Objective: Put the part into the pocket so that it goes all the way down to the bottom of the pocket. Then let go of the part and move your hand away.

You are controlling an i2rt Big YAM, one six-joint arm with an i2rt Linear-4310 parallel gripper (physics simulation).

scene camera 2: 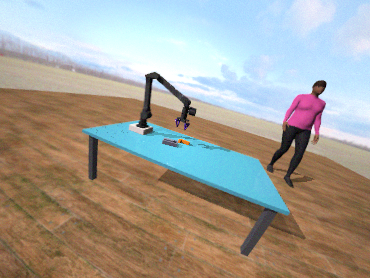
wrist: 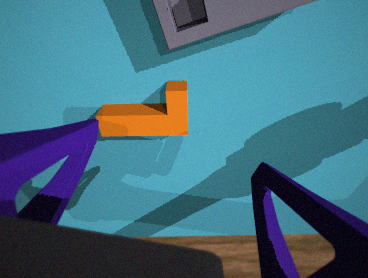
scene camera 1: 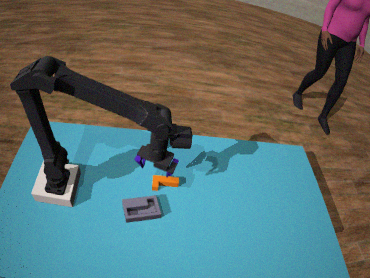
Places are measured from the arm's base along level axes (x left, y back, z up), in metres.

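Pixels of known places: gripper, fingertip midpoint: (scene camera 2: 180, 128) (wrist: 182, 151) (scene camera 1: 155, 171); arm's base, origin of the base link: (scene camera 2: 142, 126) (scene camera 1: 58, 182).
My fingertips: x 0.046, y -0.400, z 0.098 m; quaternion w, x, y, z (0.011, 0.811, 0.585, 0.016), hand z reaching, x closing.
Note:
Ahead of a thing's pixels: the offset from my fingertips to its middle. Level surfaces: height alone.
An orange L-shaped part {dz -0.140, dx +0.049, dy -0.051 m} (scene camera 1: 159, 181) (scene camera 2: 184, 142) (wrist: 145, 125) lies flat on the blue table. The grey block with the pocket {dz -0.136, dx -0.088, dy +0.041 m} (scene camera 1: 128, 217) (scene camera 2: 170, 143) (wrist: 227, 20) lies beside it, nearer the front in scene camera 1; its pocket is empty. My gripper (scene camera 1: 156, 166) (scene camera 2: 181, 127) (wrist: 182, 151) is open with nothing between its purple fingers. It hangs above the table, up and slightly left of the part in scene camera 1. In the wrist view the left fingertip overlaps the part's long end, and the block is cut off at the top edge.
The arm's pale base (scene camera 1: 70, 192) (scene camera 2: 140, 130) stands at the left of the blue table {dz -0.155 m} (scene camera 1: 225, 230) (scene camera 2: 215, 170). A person in a pink top (scene camera 1: 347, 20) (scene camera 2: 304, 114) stands on the wooden floor beyond the table, at the right.

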